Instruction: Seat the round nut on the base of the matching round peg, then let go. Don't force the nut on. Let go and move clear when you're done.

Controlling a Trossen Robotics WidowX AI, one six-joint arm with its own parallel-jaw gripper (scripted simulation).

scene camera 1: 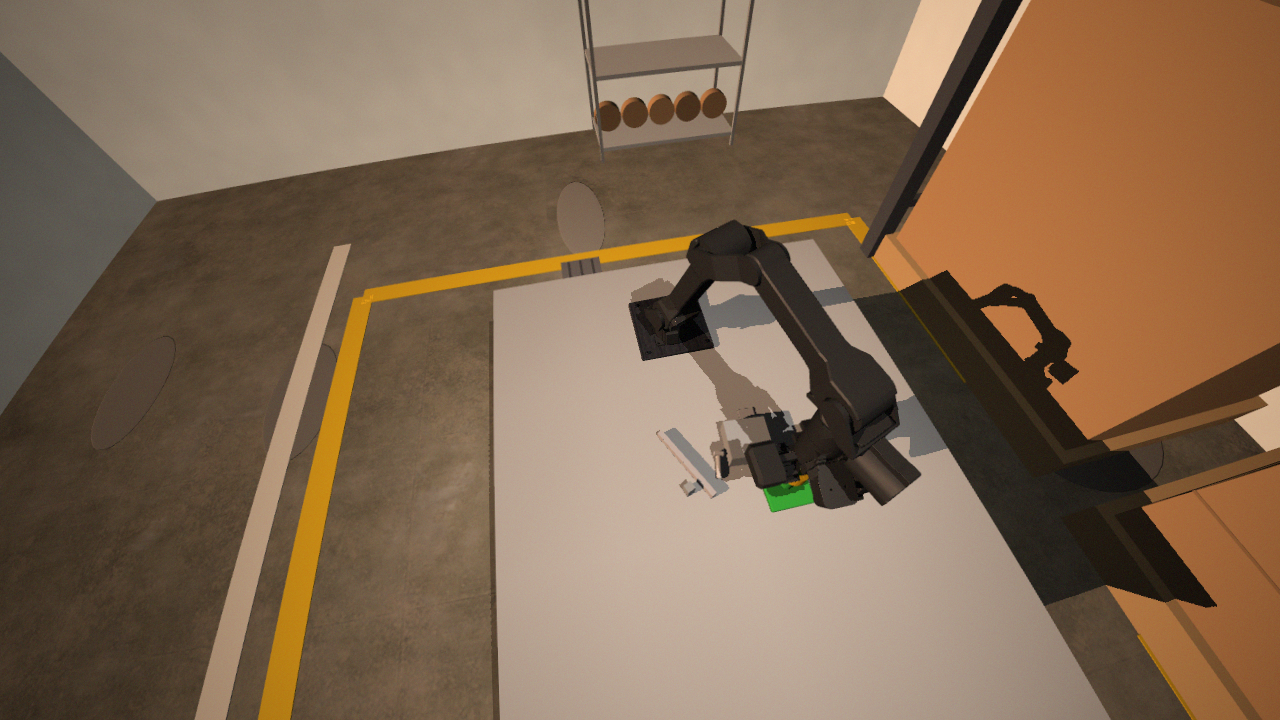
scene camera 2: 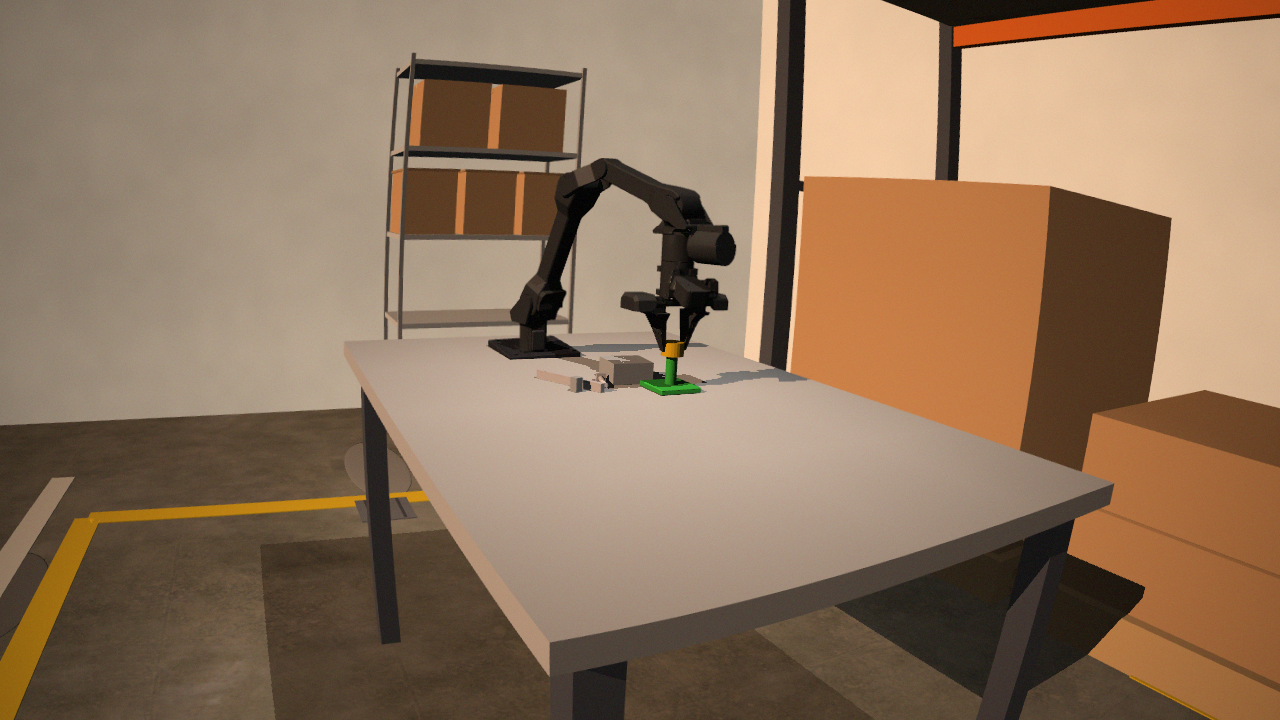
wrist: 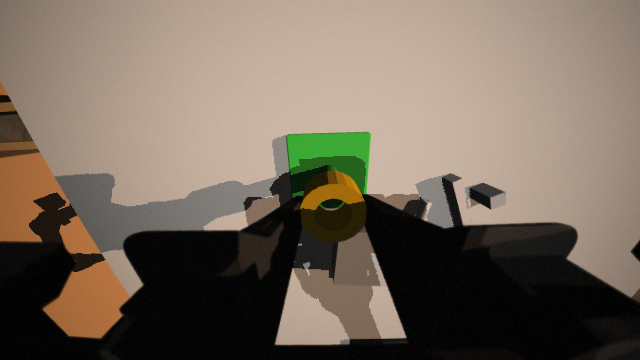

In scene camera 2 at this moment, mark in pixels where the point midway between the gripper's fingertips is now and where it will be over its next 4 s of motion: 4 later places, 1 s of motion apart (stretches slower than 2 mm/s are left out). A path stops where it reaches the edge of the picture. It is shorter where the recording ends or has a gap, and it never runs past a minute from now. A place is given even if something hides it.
The gripper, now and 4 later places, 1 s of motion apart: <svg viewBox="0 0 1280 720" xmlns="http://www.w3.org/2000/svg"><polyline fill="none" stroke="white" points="672,350 672,353 672,358 672,362 672,365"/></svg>
